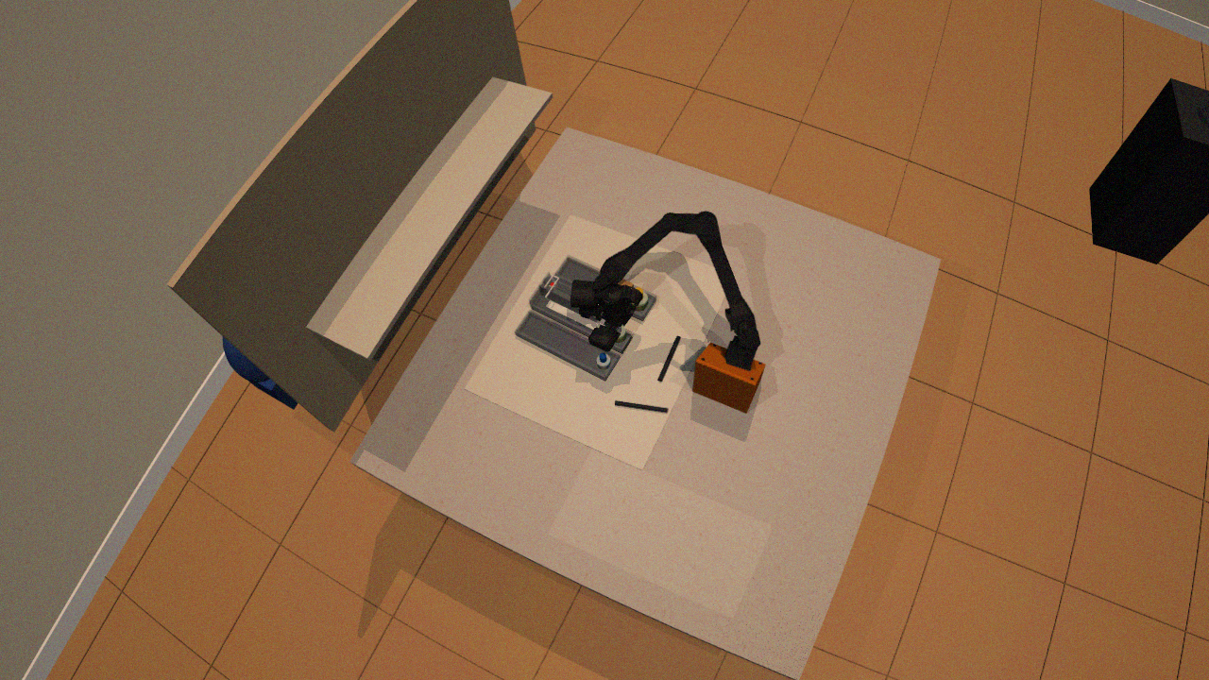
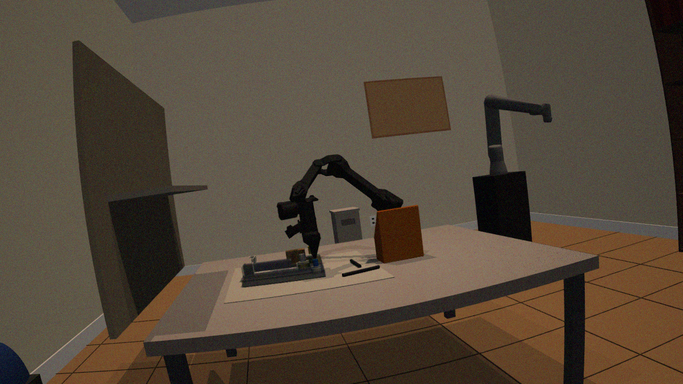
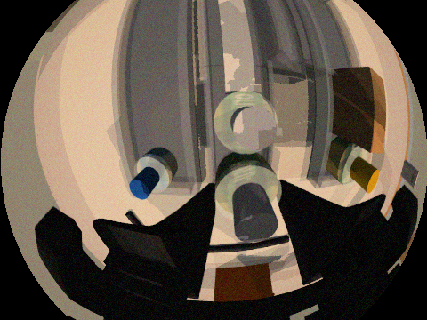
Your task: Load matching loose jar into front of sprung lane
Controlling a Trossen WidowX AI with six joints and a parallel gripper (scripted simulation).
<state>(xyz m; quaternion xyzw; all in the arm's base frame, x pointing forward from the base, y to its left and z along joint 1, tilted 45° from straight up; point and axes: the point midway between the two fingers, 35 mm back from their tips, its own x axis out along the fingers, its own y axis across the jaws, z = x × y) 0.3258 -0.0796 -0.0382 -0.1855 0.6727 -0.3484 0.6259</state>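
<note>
Now: gripper tip 5 cm short of the cream mat, 5 cm above it and 2 cm to the left of it. Also, from my gripper tip: shelf (50 cm ahead, 31 cm above, 8 cm to the right).
</note>
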